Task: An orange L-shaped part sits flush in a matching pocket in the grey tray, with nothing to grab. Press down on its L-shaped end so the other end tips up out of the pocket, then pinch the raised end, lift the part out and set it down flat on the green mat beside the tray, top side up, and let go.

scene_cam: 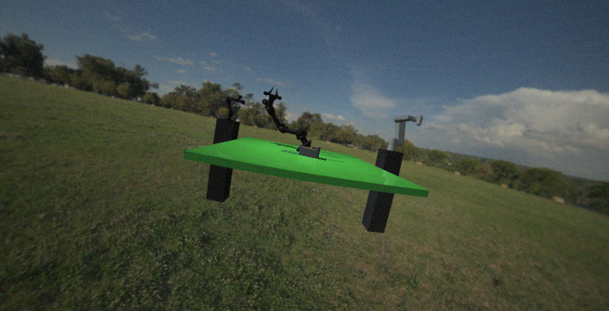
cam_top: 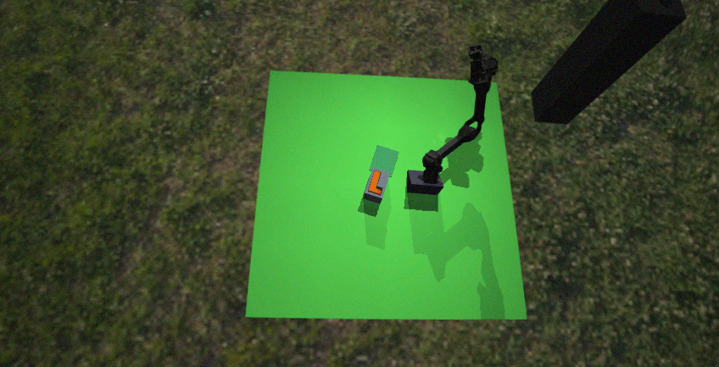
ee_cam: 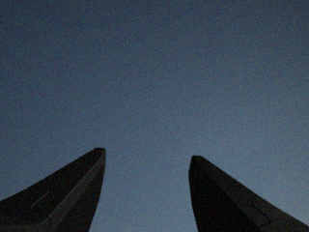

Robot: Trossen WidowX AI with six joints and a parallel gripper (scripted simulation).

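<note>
Right now the orange L-shaped part is 520 mm below my gripper tip, 440 mm to the left of it and 370 mm ahead of it.
</note>
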